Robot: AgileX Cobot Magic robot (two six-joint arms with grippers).
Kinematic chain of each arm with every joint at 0, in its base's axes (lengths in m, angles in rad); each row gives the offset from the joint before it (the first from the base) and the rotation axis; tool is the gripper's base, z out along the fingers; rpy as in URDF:
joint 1: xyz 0 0 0.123 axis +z
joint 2: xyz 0 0 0 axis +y
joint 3: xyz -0.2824 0 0.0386 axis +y
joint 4: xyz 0.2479 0 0.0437 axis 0.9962 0 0.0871
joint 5: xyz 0 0 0 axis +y
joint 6: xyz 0.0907 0 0.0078 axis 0.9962 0 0.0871
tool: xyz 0 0 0 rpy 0 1.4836 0
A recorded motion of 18 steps. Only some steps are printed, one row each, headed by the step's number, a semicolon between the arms.
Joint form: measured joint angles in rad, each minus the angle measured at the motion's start. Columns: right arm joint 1, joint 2, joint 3, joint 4, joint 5, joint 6; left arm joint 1, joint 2, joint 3, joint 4, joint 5, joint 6.
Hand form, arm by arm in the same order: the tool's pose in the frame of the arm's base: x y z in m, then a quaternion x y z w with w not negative. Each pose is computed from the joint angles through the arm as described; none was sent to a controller.
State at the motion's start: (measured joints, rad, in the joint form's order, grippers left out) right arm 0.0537 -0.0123 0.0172 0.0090 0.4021 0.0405; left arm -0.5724 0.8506 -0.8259 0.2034 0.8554 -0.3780
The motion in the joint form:
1: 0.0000 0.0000 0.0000 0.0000 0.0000 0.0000; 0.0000 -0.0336 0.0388 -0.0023 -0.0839 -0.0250
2: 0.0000 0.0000 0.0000 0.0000 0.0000 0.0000; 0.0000 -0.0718 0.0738 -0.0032 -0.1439 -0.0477
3: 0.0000 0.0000 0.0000 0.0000 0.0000 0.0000; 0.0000 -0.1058 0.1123 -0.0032 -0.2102 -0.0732
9: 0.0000 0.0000 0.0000 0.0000 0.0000 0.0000; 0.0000 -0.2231 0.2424 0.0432 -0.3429 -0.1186
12: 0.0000 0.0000 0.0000 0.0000 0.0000 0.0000; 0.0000 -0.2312 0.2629 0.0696 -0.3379 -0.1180
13: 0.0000 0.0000 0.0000 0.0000 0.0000 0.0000; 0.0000 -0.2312 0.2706 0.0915 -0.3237 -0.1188
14: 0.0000 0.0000 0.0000 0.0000 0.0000 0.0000; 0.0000 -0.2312 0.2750 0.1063 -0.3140 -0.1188
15: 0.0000 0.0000 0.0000 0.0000 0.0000 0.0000; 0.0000 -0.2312 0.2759 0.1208 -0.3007 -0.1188
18: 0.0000 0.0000 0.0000 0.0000 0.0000 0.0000; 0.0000 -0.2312 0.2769 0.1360 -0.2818 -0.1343
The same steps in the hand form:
1: 0.0515 0.0031 0.1719 -0.00302 0.81066 0.03141 0.58466; 0.1351 -0.0720 0.3331 0.11283 0.89876 -0.11099 0.40888
2: 0.0515 0.0031 0.1719 -0.00302 0.81066 0.03141 0.58466; 0.1303 -0.0699 0.3318 0.10410 0.88637 -0.13053 0.43183
3: 0.0515 0.0031 0.1719 -0.00302 0.81066 0.03141 0.58466; 0.1263 -0.0684 0.3291 0.09516 0.87338 -0.15066 0.45326
9: 0.0515 0.0031 0.1719 -0.00302 0.81066 0.03141 0.58466; 0.1108 -0.0584 0.3129 0.09178 0.84279 -0.17207 0.50167
12: 0.0515 0.0031 0.1719 -0.00302 0.81066 0.03141 0.58466; 0.1098 -0.0563 0.3070 0.09894 0.84552 -0.15808 0.50031
13: 0.0515 0.0031 0.1719 -0.00302 0.81066 0.03141 0.58466; 0.1099 -0.0548 0.3037 0.10365 0.84959 -0.14480 0.49648
14: 0.0515 0.0031 0.1719 -0.00302 0.81066 0.03141 0.58466; 0.1099 -0.0538 0.3017 0.10694 0.85201 -0.13577 0.49418
15: 0.0515 0.0031 0.1719 -0.00302 0.81066 0.03141 0.58466; 0.1099 -0.0526 0.3006 0.10962 0.85440 -0.12658 0.49189
18: 0.0515 0.0031 0.1719 -0.00302 0.81066 0.03141 0.58466; 0.1098 -0.0511 0.2991 0.10536 0.85887 -0.11940 0.48681

